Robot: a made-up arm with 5 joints.
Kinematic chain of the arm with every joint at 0, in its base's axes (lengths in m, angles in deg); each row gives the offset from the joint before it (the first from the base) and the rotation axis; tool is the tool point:
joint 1: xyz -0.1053 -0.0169 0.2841 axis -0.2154 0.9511 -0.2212
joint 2: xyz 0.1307 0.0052 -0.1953 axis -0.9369 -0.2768 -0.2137
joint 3: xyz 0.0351 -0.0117 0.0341 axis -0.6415 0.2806 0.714
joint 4: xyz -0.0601 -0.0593 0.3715 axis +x
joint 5: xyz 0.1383 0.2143 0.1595 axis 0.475 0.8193 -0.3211
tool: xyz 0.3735 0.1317 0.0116
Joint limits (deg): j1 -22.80..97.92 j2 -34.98..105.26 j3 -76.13..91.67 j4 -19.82..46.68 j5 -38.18..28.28
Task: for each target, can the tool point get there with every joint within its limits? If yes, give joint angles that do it. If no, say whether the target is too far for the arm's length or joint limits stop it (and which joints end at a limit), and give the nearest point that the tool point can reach.
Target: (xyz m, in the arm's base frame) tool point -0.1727 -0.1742 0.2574
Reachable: no: joint limits stop it (at a limit: joint 1, joint 3, joint 4, joint 5) | nearest point 0.1777 -0.4702 0.1575 | short by 0.469 m
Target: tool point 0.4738 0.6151 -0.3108
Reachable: yes | joints 4.16 67.46 48.20 18.25 -14.45
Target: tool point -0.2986 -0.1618 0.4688
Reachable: no: joint limits stop it (at a limit: joint 1, joint 3, joint 4, joint 5) | nearest point -0.4005 -0.2146 0.7417 | short by 0.296 m
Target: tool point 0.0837 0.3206 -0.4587
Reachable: yes | joints 77.91 31.14 20.13 -1.64 2.89
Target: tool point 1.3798 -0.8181 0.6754
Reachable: no: too far | nearest point 0.7206 -0.4892 0.5070 | short by 0.756 m
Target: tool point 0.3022 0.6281 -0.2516
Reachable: yes | joints 64.06 75.08 -15.05 13.74 -29.12
